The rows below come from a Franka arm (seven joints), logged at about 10 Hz.
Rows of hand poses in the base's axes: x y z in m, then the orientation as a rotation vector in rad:
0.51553 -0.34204 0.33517 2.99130 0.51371 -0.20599
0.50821 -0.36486 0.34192 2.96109 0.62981 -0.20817
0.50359 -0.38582 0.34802 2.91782 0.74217 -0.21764
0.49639 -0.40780 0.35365 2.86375 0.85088 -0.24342
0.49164 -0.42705 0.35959 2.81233 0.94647 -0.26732
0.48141 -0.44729 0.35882 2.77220 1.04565 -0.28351
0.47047 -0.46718 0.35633 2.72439 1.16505 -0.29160
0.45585 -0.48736 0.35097 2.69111 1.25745 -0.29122
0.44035 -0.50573 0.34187 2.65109 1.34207 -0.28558
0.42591 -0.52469 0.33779 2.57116 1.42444 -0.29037
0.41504 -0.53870 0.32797 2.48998 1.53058 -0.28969
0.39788 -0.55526 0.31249 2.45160 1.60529 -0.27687
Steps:
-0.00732 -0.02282 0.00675 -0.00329 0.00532 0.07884
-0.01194 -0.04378 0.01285 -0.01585 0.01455 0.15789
-0.01914 -0.06576 0.01848 -0.03582 0.03415 0.23695
-0.02389 -0.08501 0.02442 -0.05314 0.05278 0.30791
-0.03412 -0.10525 0.02365 -0.05474 0.06833 0.37869
-0.04506 -0.12514 0.02116 -0.05104 0.08025 0.46410
-0.05968 -0.14532 0.01580 -0.04106 0.08585 0.52904
-0.07518 -0.16369 0.00670 -0.03754 0.08710 0.59160
-0.08962 -0.18265 0.00262 -0.06741 0.09290 0.66630
-0.10049 -0.19666 -0.00720 -0.08154 0.09818 0.75619
-0.11765 -0.21322 -0.02268 -0.07199 0.09502 0.81315

